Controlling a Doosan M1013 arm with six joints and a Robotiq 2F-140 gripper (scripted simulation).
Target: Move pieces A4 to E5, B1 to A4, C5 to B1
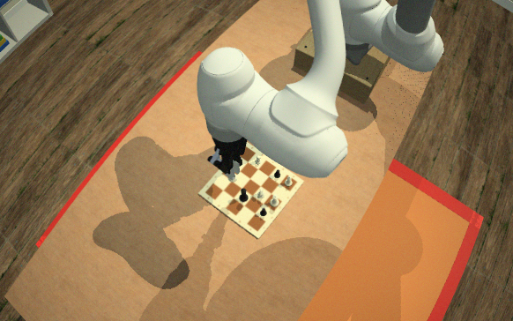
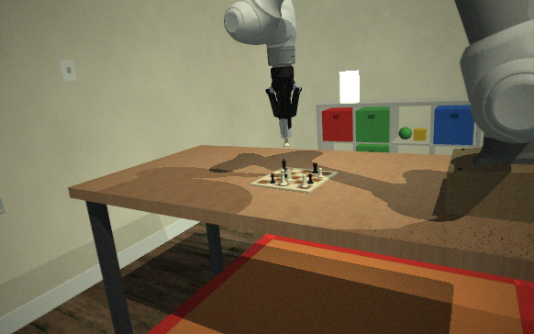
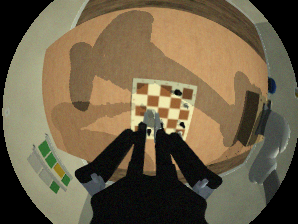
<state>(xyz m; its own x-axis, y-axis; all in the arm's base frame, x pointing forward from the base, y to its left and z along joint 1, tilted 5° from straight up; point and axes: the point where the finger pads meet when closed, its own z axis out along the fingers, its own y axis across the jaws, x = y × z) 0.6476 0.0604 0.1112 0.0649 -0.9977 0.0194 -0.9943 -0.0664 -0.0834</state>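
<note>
Now: the small chessboard 4 cm behind my hand, 3 cm to the left of it and 17 cm below it. From my hand the other things lie so: white chess piece: 3 cm below.
</note>
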